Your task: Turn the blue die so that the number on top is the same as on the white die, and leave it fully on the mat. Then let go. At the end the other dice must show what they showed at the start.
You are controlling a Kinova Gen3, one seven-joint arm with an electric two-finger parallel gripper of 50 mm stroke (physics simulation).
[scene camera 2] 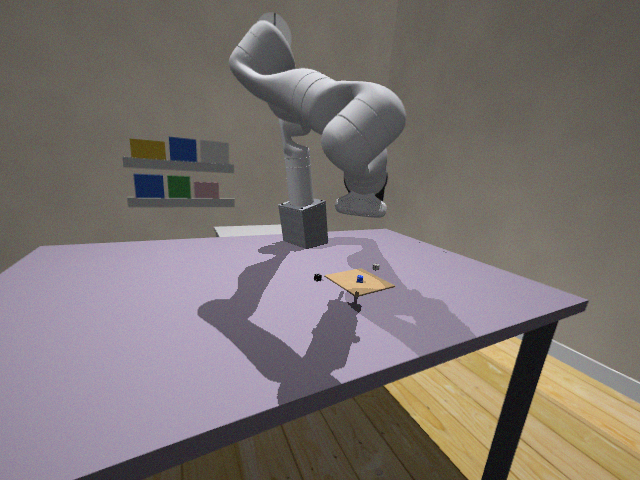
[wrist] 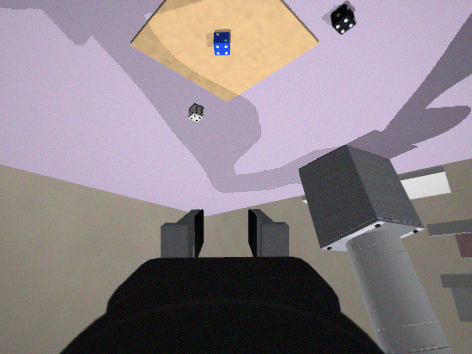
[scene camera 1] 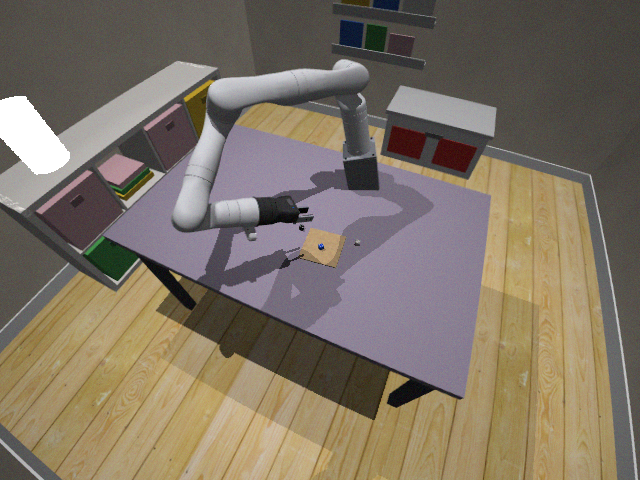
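Where they show: gripper, between the fingertips: (wrist: pixel 226 226) (scene camera 1: pixel 310 213); arm's base, origin of its link: (scene camera 2: pixel 301 202) (wrist: pixel 371 239) (scene camera 1: pixel 358 148).
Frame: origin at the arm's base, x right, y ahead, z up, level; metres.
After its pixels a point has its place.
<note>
The blue die (scene camera 1: pixel 321 246) @[x 0.046, y 0.398, z -0.144 m] (scene camera 2: pixel 359 279) @[x 0.055, y 0.399, z -0.150 m] (wrist: pixel 222 42) @[x 0.055, y 0.400, z -0.144 m] sits on the tan mat (scene camera 1: pixel 333 253) @[x 0.000, y 0.406, z -0.159 m] (scene camera 2: pixel 343 276) @[x 0.067, y 0.347, z -0.159 m] (wrist: pixel 270 55) @[x 0.066, y 0.340, z -0.159 m], away from its edges. In the wrist view, its bright upper face shows several pips in a square; its darker side face shows two. The white die (scene camera 1: pixel 357 242) @[x -0.074, y 0.344, z -0.148 m] (scene camera 2: pixel 375 267) @[x -0.067, y 0.345, z -0.154 m] (wrist: pixel 196 112) @[x -0.067, y 0.345, z -0.151 m] lies off the mat; its top has several pips, too small to count surely. The black die (scene camera 1: pixel 301 227) @[x 0.142, y 0.331, z -0.148 m] (scene camera 2: pixel 317 277) @[x 0.149, y 0.333, z -0.152 m] (wrist: pixel 343 19) @[x 0.146, y 0.333, z -0.147 m] lies off another side. My gripper (scene camera 1: pixel 310 213) @[x 0.078, y 0.415, z 0.042 m] (wrist: pixel 226 226) @[x 0.078, y 0.415, z 0.042 m] is partly open and empty, raised above the table, away from the blue die. The arm hides it in scene camera 2.
The purple table (scene camera 1: pixel 413 289) @[x -0.291, y 0.473, z -0.163 m] (scene camera 2: pixel 155 335) @[x 0.538, y 0.392, z -0.163 m] (wrist: pixel 60 110) @[x -0.208, y 0.484, z -0.163 m] carries the arm's grey base block (scene camera 1: pixel 361 173) @[x -0.029, y 0.060, z -0.073 m] (scene camera 2: pixel 303 224) @[x 0.036, y 0.074, z -0.067 m] (wrist: pixel 350 195) @[x 0.007, y 0.068, z -0.068 m], behind the mat. The arm's shadow crosses part of the mat and the table around it. A low shelf unit (scene camera 1: pixel 118 111) stands beyond the table's left edge.
</note>
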